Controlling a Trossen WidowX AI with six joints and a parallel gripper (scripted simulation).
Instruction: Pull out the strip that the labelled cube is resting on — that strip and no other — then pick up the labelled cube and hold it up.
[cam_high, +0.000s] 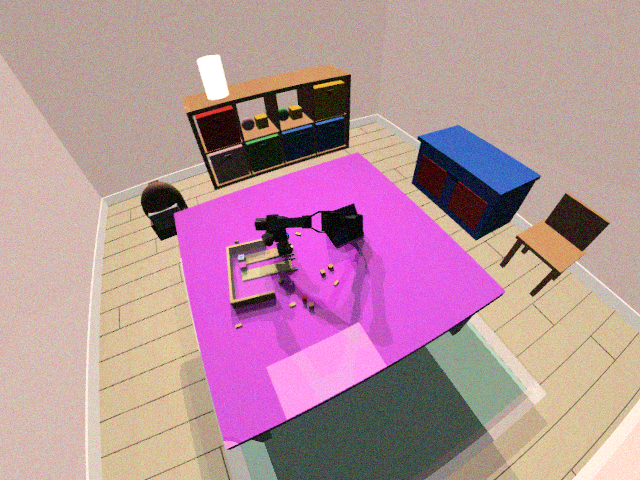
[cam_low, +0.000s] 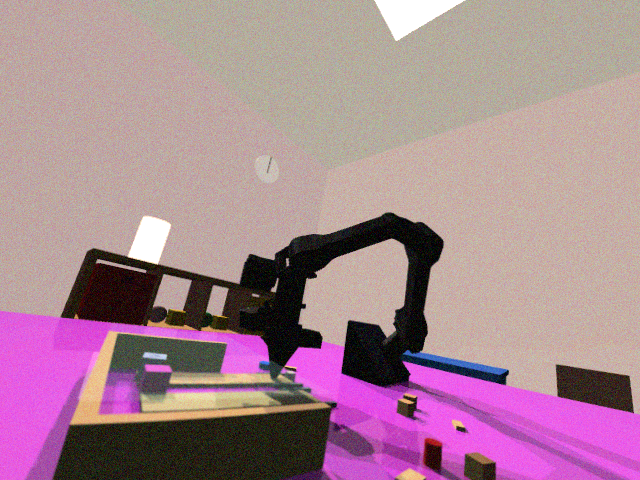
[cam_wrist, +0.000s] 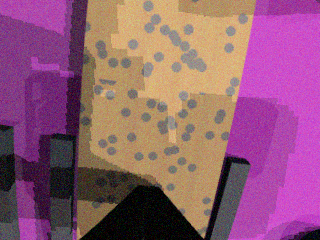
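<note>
My gripper tip is 9 cm short of the dotted strip and 3 cm to the left of it. From my gripper tip the other things lie so: blue disc 6 cm behind, 8 cm to the right; labelled cube 20 cm ahead, 6 cm to the right, 1 cm above; red cylinder 6 cm ahead, 29 cm to the left, 1 cm above.
</note>
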